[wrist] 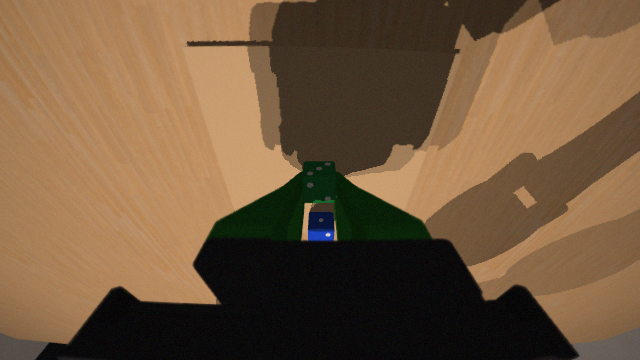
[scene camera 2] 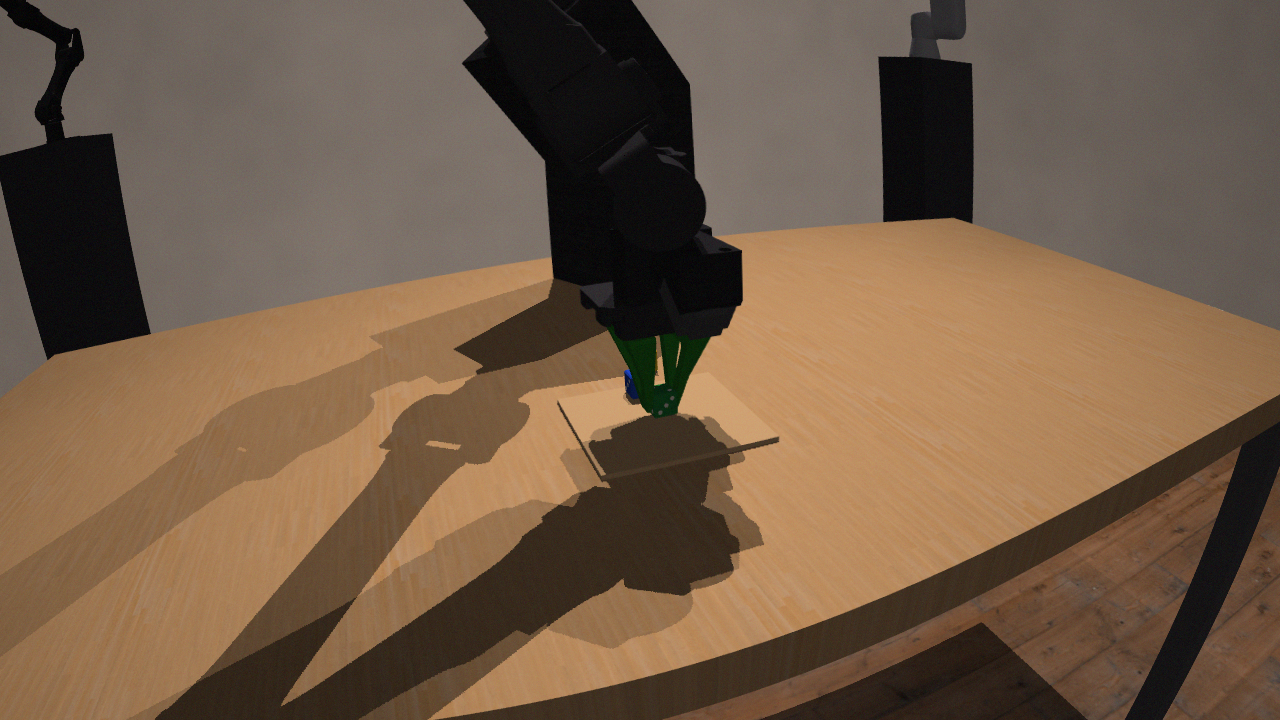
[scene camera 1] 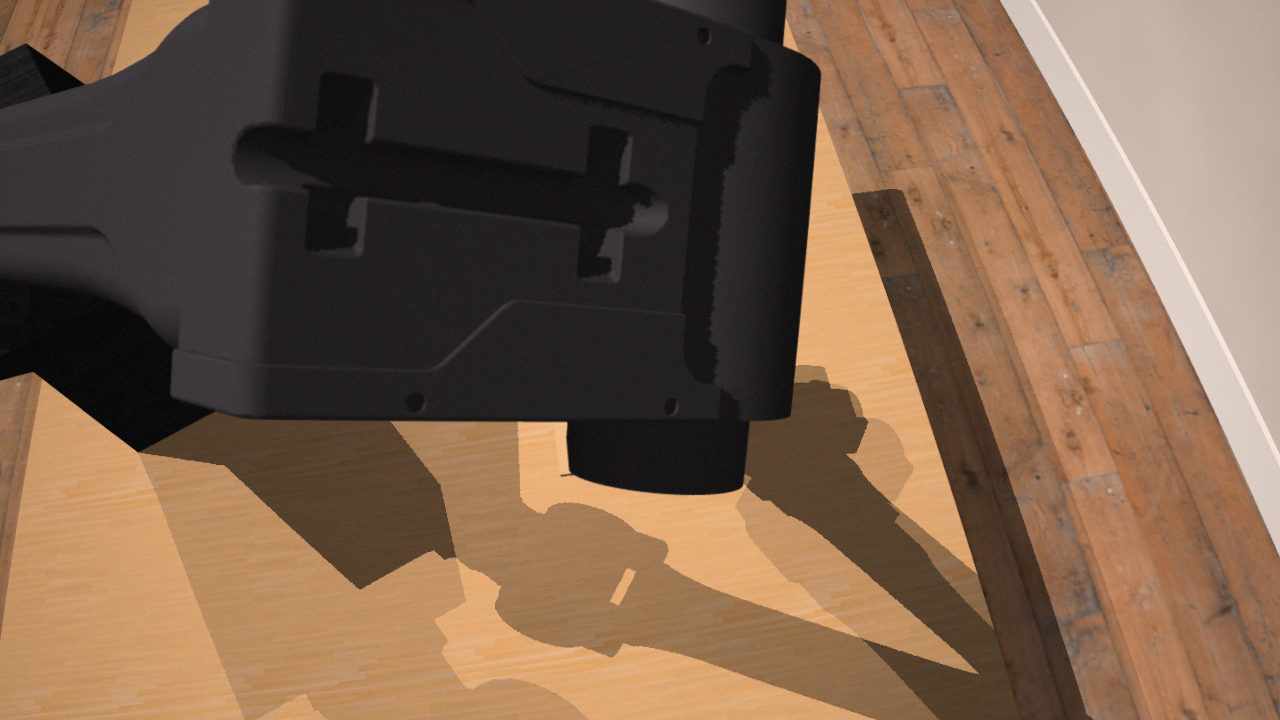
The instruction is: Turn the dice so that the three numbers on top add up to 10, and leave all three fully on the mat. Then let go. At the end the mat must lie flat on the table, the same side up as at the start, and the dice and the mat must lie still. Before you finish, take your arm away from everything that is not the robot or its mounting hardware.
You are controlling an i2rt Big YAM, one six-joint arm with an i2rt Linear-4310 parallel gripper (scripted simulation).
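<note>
My gripper (scene camera 2: 660, 407) is visible in scene camera 2 and likewise in the wrist view (wrist: 319, 179). A green die (scene camera 2: 665, 403) is in scene camera 2 and in the wrist view (wrist: 318, 177). The wrist view also shows a blue die (wrist: 320, 224).
</note>
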